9 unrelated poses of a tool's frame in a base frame.
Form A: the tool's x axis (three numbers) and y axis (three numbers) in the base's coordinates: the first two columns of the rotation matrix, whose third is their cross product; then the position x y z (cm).
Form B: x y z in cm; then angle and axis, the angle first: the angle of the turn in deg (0 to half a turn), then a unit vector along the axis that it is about. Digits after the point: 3 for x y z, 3 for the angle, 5 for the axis.
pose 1, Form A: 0.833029 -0.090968 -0.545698 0.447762 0.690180 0.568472 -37.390 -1.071 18.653
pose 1, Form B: -37.390 -1.071 18.653 55.289 0.78243 0.52955 -0.32768
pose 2, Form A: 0.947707 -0.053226 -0.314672 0.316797 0.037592 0.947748 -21.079 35.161 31.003
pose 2, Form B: -21.079 35.161 31.003 88.917 0.97299 0.13805 -0.18504
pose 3, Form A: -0.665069 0.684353 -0.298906 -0.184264 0.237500 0.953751 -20.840 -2.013 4.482
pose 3, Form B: -20.840 -2.013 4.482 136.862 0.19332 0.74778 0.63518
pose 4, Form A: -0.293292 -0.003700 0.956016 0.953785 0.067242 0.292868 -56.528 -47.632 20.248
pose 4, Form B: -56.528 -47.632 20.248 128.398 -0.44969 -0.65163 -0.61086
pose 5, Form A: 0.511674 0.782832 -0.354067 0.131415 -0.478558 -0.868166 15.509 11.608 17.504
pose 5, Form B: 15.509 11.608 17.504 131.095 -0.83985 -0.32842 0.43219
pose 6, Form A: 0.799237 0.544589 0.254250 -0.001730 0.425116 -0.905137 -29.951 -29.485 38.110
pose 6, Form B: -29.951 -29.485 38.110 73.589 -0.84863 -0.44579 0.28476
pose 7, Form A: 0.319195 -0.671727 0.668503 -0.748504 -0.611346 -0.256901 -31.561 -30.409 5.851
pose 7, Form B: -31.561 -30.409 5.851 174.291 0.81163 -0.43855 0.38591
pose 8, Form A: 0.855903 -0.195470 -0.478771 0.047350 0.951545 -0.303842 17.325 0.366 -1.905
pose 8, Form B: 17.325 0.366 -1.905 35.357 -0.46766 0.85865 -0.20981
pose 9, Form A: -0.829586 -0.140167 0.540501 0.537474 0.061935 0.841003 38.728 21.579 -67.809
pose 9, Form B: 38.728 21.579 -67.809 150.674 -0.15026 -0.70630 -0.69178
